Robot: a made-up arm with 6 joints.
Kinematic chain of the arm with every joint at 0, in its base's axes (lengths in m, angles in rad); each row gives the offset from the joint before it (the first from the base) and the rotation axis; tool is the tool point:
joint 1: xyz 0 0 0.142 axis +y
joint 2: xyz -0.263 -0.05 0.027 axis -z
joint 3: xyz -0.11 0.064 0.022 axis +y
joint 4: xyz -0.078 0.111 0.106 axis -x
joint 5: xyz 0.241 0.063 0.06 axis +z
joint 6: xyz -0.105 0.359 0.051 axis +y
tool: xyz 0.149 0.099 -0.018
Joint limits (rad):
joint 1: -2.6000..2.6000
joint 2: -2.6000..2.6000
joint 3: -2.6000..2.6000
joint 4: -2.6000..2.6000
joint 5: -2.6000..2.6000
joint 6: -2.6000..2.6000
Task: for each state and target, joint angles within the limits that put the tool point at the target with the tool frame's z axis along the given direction. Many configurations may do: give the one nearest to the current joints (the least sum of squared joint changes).
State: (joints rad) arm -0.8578 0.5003 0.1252 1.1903 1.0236 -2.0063
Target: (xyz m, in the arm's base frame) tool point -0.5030 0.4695 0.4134 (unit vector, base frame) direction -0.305 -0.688 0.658
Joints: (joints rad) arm -0.0489 0.2627 0.3813 1.1142 1.2043 -1.9810
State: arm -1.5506 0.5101 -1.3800 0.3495 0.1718 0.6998
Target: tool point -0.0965 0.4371 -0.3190 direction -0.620 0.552 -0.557
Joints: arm -1.0671 -0.1920 -1.6065 0.4007 0.9073 0.5049
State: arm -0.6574 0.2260 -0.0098 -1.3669 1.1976 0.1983
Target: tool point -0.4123 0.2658 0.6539 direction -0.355 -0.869 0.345
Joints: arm -0.4439 0.4923 0.0220 -1.1538 0.3337 0.2661
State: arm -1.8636 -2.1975 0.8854 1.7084 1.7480 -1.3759
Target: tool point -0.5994 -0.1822 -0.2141 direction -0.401 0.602 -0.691
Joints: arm -1.2301 -2.2295 0.9292 1.1475 2.1635 -0.9508
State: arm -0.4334 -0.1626 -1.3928 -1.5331 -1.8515 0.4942
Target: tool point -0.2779 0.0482 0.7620 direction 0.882 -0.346 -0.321
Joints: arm -0.1665 -0.1453 -0.9401 -2.1967 -1.4085 0.4704
